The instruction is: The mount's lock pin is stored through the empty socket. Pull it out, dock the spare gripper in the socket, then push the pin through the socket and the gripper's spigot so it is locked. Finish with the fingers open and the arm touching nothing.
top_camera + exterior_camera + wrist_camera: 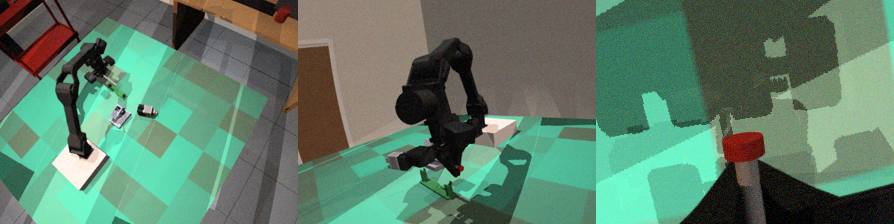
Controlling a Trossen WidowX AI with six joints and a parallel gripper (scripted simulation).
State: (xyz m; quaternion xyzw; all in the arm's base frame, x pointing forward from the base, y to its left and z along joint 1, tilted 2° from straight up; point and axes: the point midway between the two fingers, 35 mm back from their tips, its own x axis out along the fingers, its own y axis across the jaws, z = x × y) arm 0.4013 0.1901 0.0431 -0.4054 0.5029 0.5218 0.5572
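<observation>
Right now the green pin rest is 100 mm to the right of my gripper tip, 60 mm below it and 10 mm behind it. Also, from my gripper tip: grey mount: 220 mm to the right, 130 mm behind, 30 mm below; then spare gripper: 340 mm to the right, 50 mm below, 40 mm behind.
</observation>
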